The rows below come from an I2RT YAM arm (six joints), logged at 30 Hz.
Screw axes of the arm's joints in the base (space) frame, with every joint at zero. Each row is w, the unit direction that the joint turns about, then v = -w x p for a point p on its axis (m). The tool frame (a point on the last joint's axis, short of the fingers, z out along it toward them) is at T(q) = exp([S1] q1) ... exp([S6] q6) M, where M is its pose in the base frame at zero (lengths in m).
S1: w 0 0 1 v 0 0 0
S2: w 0 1 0 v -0.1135 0 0.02
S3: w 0 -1 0 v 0.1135 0 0.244
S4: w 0 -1 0 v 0.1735 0 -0.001
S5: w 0 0 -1 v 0 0.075 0
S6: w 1 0 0 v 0 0.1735 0
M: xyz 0.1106 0 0.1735 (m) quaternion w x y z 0.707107 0 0.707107 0
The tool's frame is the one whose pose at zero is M.
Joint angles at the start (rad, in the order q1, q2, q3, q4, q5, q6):
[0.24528, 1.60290, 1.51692, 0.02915, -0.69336, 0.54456]
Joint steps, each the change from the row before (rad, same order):
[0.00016, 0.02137, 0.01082, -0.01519, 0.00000, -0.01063]
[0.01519, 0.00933, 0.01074, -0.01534, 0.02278, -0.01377]
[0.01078, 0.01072, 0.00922, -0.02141, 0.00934, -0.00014]
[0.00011, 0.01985, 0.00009, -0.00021, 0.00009, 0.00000]
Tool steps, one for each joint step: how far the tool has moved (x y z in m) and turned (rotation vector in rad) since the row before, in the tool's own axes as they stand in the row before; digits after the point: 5 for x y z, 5 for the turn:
[0.00238, -0.00598, 0.00477, 0.01003, 0.01708, 0.00581]
[0.00214, 0.00157, 0.00528, 0.01248, 0.00624, -0.00604]
[0.00296, -0.00017, 0.00468, 0.00811, 0.01694, 0.01310]
[0.00384, -0.00673, 0.00513, 0.00782, 0.01370, 0.01225]

